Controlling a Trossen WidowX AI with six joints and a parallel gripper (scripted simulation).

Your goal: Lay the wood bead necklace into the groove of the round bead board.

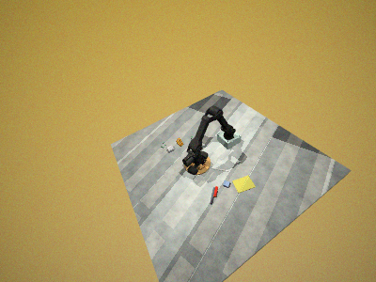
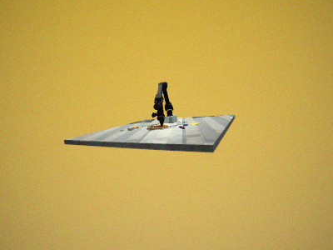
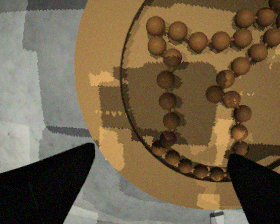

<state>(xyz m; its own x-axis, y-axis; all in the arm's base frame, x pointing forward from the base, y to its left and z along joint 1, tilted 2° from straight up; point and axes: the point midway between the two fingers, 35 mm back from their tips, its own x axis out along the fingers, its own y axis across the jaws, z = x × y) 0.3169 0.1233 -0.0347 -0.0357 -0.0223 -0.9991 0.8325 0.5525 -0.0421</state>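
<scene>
The round bead board lies 1 cm behind my gripper tip, 6 cm to the right of it and 1 cm below it. The rest, counted from my gripper tip: thin grey stick 13 cm behind, 6 cm to the left, 2 cm below; then red-handled tool 1 cm behind, 21 cm to the left, 1 cm below; then small blue block 11 cm behind, 18 cm to the left, 1 cm below.
</scene>
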